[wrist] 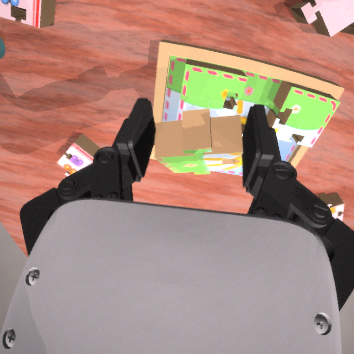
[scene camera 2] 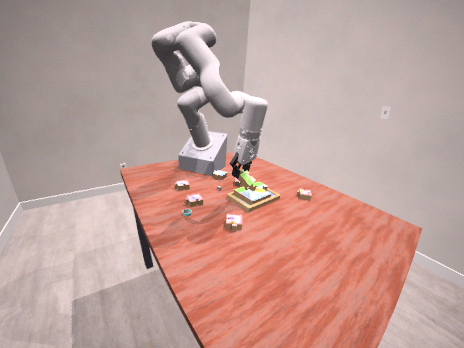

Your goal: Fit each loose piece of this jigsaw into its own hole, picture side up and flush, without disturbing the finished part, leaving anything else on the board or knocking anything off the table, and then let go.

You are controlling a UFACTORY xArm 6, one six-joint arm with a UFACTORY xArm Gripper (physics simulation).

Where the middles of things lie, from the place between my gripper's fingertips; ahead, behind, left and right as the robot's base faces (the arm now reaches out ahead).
I see the jigsaw board [wrist: 263,78] 10 cm below my hand, 6 cm to the left of it and 4 cm ahead of it.
